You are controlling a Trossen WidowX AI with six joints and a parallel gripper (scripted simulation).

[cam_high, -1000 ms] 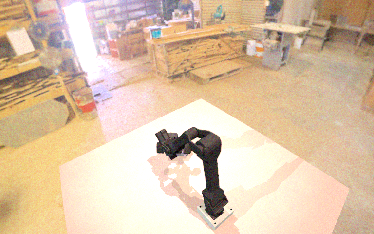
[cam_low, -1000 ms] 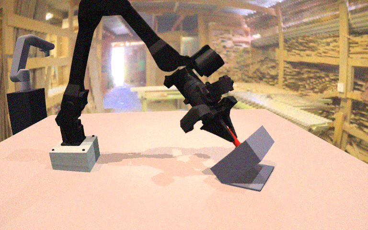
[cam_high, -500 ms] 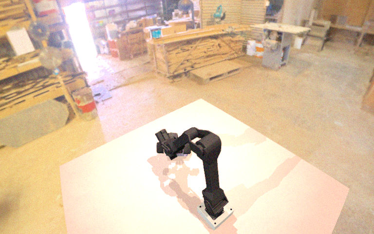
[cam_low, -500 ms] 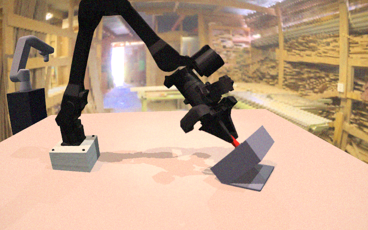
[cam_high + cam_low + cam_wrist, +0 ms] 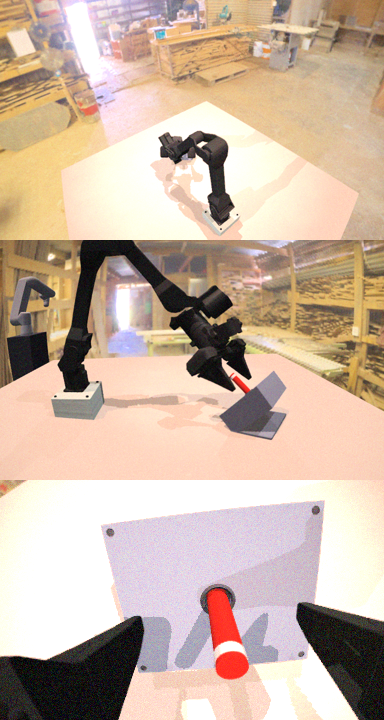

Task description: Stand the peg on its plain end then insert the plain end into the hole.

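The red peg is 1 cm behind my gripper tip and 1 cm to the left of it. Round my gripper tip: grey sloped panel: 3 cm ahead, 2 cm to the right, 3 cm below.
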